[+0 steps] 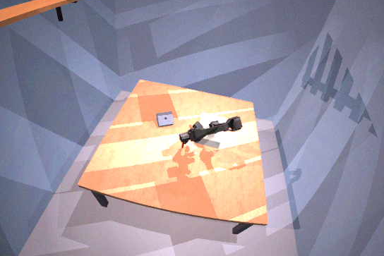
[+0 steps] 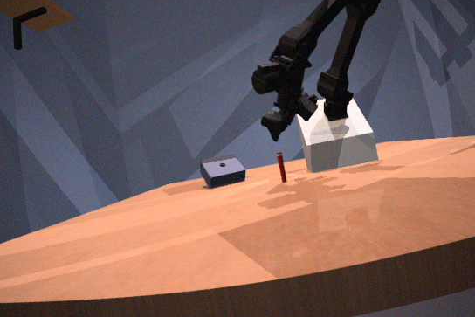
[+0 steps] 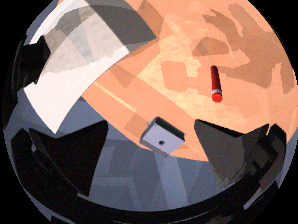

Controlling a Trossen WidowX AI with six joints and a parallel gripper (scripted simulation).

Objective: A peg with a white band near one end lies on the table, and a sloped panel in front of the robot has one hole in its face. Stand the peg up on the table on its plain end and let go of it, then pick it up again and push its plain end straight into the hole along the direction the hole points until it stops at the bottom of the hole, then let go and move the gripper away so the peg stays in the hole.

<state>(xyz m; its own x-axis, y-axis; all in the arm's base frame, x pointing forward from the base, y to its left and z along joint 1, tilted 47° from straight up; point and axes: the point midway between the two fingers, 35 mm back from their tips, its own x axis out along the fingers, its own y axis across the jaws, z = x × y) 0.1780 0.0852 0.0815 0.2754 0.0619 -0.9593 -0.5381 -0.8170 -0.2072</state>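
The red peg is 20 mm ahead of my gripper tip, 60 mm to the left of it and 80 mm below it. The rest, counted from my gripper tip: blue-grey sloped panel: 230 mm ahead, 150 mm to the right, 90 mm below.
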